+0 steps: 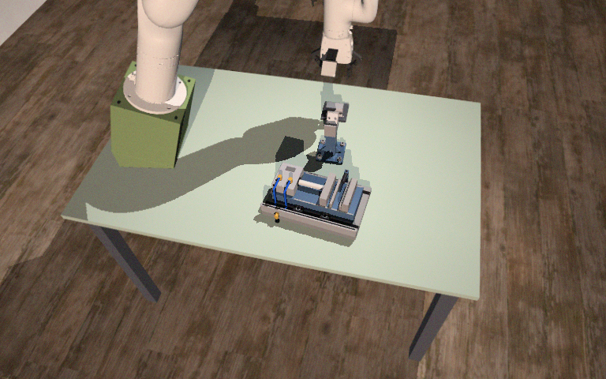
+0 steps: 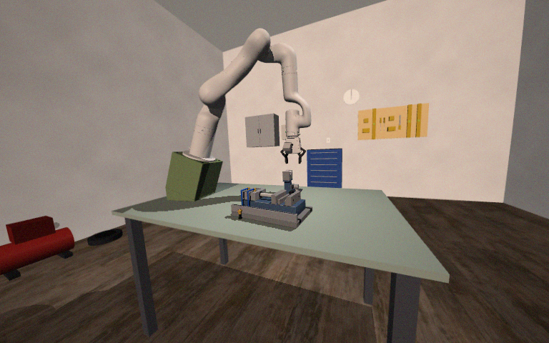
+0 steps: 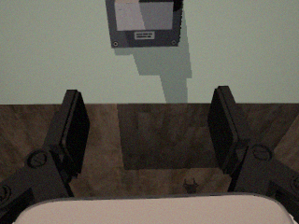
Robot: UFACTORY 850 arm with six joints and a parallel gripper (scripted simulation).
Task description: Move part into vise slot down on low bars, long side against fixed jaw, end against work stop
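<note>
Now: the part 10 mm to the right of my hand and 170 mm below it. The rest, counted from my hand: dark infeed plate (10 mm to the left, 190 mm below); then blue post (180 mm to the right, 140 mm below); then work stop (60 mm ahead, 360 mm to the right, 110 mm below).
</note>
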